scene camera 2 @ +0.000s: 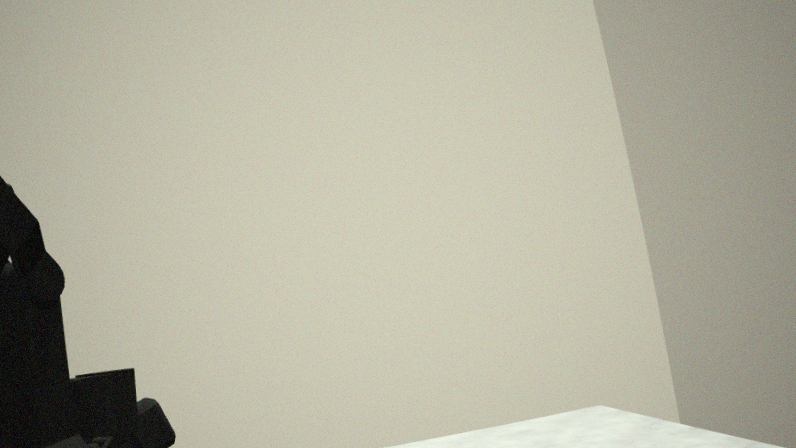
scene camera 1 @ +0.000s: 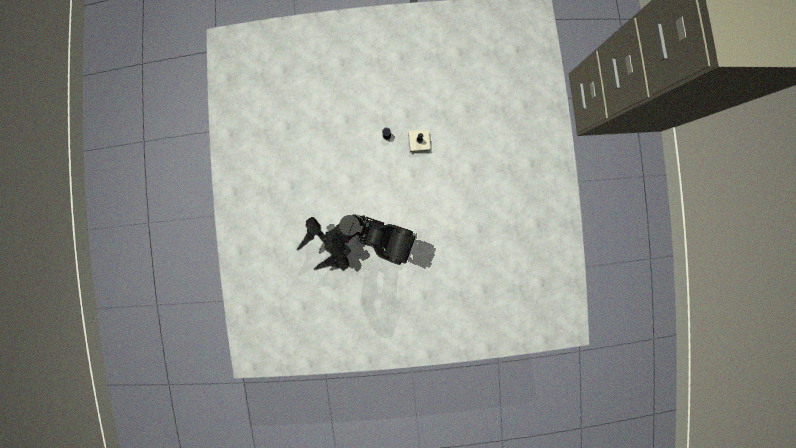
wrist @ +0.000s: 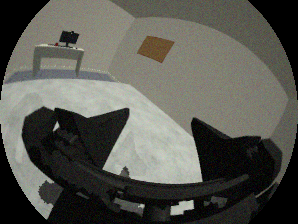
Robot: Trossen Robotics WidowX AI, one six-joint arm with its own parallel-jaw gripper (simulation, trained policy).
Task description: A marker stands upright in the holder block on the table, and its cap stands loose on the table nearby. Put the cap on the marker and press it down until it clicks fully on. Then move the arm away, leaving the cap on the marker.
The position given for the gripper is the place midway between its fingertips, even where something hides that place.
In view: the gripper (scene camera 1: pixel 305 259).
The gripper shows as well in the wrist view (wrist: pixel 161 116).
